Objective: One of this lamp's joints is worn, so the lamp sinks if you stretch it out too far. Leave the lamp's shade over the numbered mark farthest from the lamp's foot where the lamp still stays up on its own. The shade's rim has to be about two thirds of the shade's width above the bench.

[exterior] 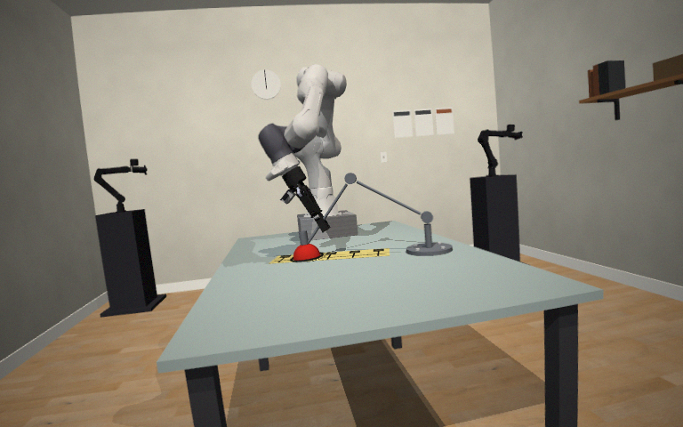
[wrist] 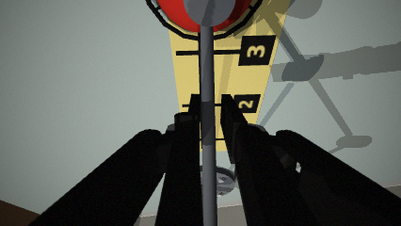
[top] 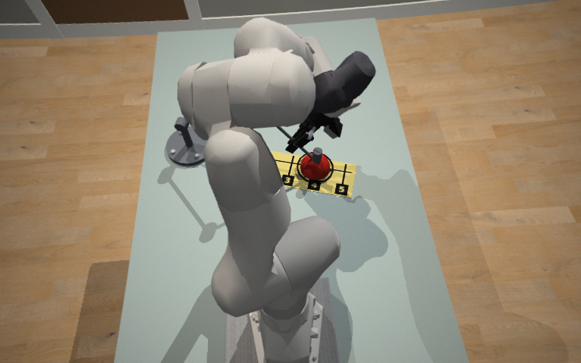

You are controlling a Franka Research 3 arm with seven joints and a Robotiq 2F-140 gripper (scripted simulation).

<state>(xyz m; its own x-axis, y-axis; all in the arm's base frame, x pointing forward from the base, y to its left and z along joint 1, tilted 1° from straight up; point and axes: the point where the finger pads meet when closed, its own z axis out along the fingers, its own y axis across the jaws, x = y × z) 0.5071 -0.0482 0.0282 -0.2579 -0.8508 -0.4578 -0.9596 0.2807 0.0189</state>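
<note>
The yellow numbered strip is 2 cm behind my hand, 2 cm to the left of it and 13 cm below it. From my hand the other things lie so: round grey foot: 10 cm ahead, 36 cm to the left, 10 cm below.
</note>
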